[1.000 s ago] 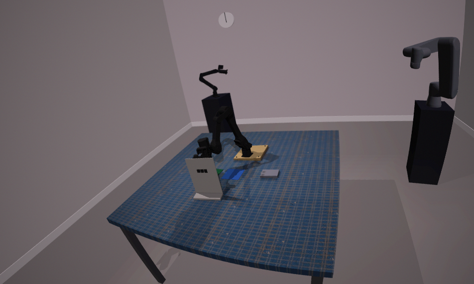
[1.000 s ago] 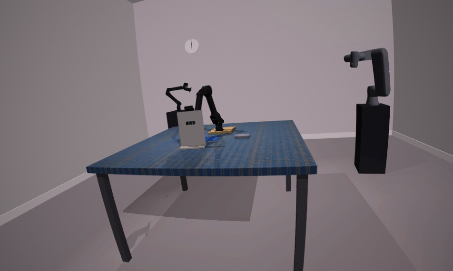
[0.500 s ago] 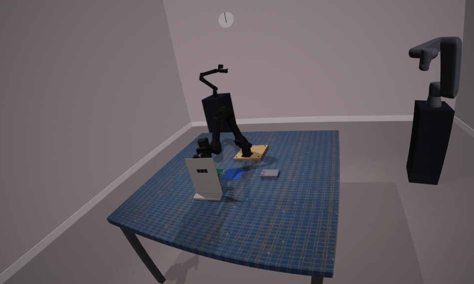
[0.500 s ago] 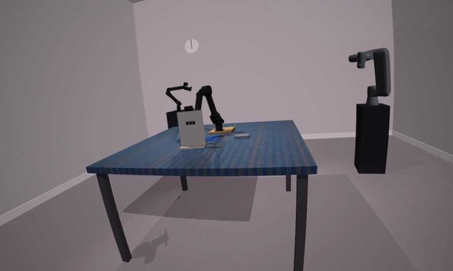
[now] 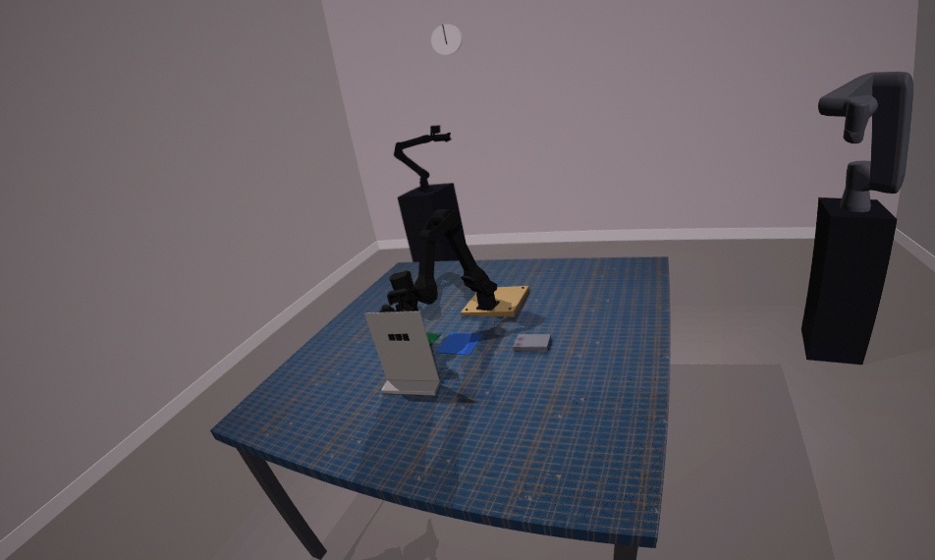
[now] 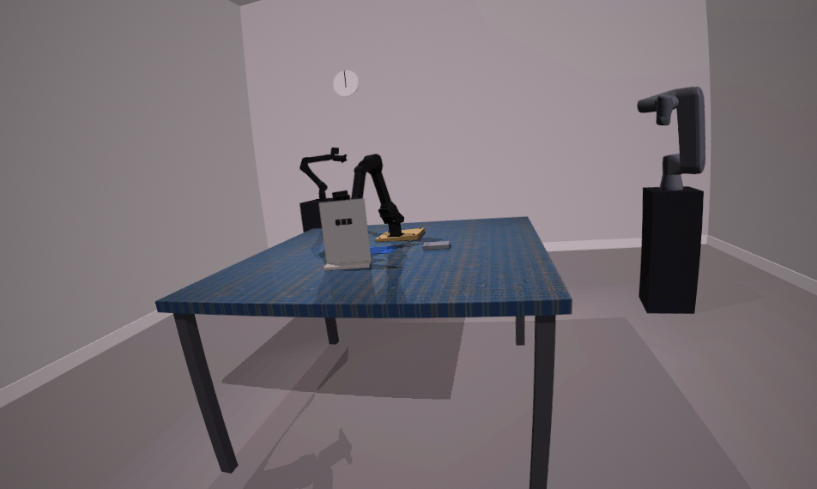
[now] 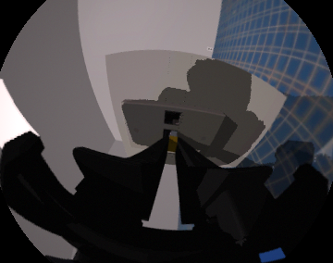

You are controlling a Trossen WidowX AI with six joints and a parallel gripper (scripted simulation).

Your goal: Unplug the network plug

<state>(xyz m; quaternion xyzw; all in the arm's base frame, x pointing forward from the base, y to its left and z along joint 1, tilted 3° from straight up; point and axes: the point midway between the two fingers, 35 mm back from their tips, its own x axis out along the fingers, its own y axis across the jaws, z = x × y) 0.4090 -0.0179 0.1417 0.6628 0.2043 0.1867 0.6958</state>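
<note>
Right now the blue marked square is 210 mm behind my gripper tip, 20 mm to the left of it and 160 mm below it. Also, from my gripper tip: green patch 200 mm behind, 120 mm to the right, 160 mm below; then upright panel 30 mm ahead, 10 mm to the left, 50 mm below; then network plug 10 mm ahead.
</note>
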